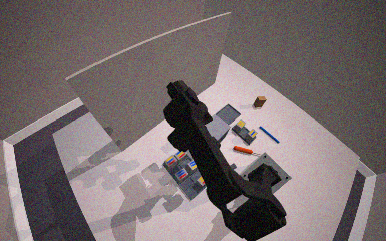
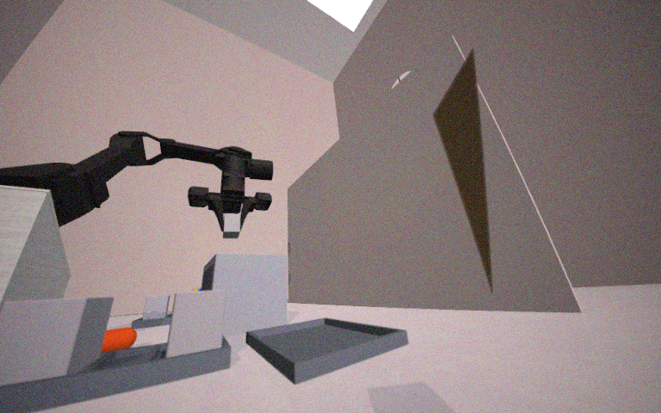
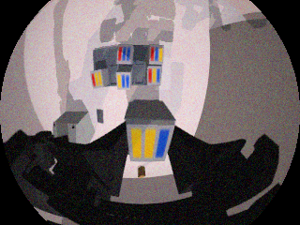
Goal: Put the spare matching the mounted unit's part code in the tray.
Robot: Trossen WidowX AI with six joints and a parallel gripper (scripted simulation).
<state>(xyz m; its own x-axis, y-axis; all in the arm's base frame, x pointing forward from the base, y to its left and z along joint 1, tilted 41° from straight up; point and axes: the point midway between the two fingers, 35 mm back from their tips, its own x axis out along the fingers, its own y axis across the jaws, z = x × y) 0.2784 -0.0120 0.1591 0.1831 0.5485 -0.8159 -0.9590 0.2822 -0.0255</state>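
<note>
Right now the dark grey tray is 330 mm to the right of my gripper tip and 180 mm below it. Also, from my gripper tip: grey box 130 mm below, 120 mm to the right, 10 mm behind; then grey wall 240 mm ahead, 150 mm to the right, 40 mm above; then grey spare block 20 mm above.
</note>
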